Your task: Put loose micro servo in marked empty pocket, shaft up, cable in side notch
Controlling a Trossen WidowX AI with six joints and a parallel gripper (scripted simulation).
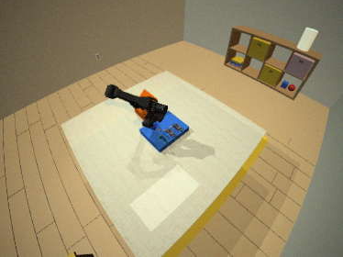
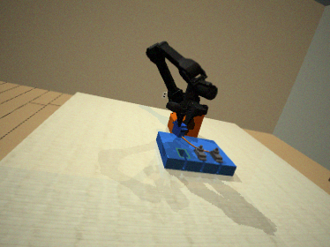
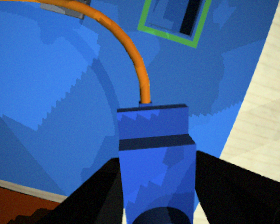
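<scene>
Right now the blue deck is 10 mm behind my gripper tip, 70 mm to the left of it and 100 mm below it.
</scene>
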